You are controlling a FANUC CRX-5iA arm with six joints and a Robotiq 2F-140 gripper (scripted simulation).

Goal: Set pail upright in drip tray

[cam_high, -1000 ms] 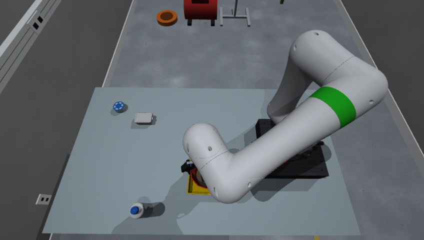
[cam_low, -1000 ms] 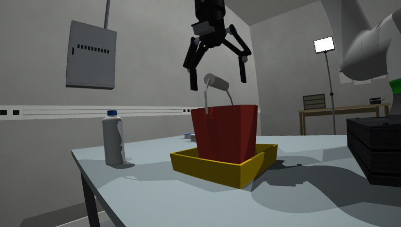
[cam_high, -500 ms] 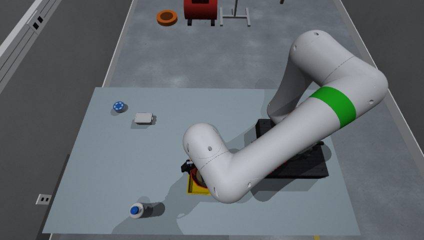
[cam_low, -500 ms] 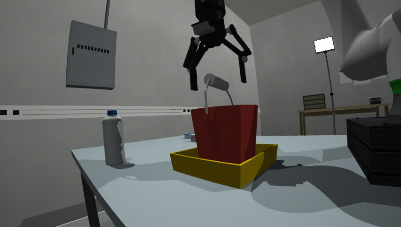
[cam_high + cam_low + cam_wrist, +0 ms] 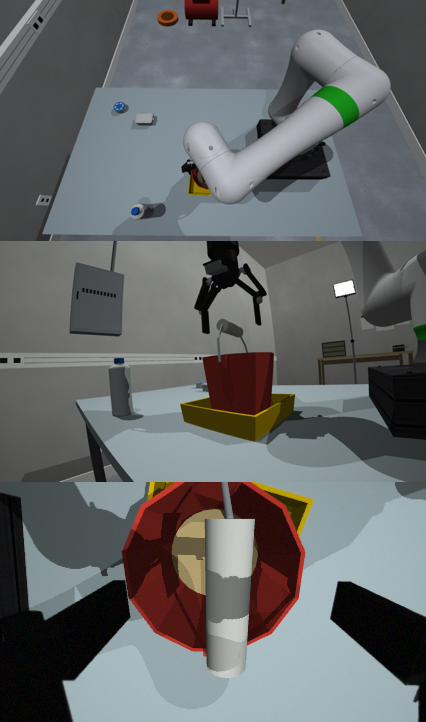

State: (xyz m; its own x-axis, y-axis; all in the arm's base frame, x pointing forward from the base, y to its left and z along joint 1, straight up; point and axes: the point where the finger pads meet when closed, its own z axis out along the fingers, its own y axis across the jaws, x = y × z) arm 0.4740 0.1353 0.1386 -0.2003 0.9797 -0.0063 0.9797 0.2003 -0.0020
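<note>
The white handle grip is 4 cm below my hand and 1 cm behind it. The rest, counted from my hand: yellow drip tray: 22 cm below, 1 cm behind; then small grey box: 40 cm ahead, 37 cm to the right, 22 cm below; then red pail: 10 cm below, 1 cm behind.
</note>
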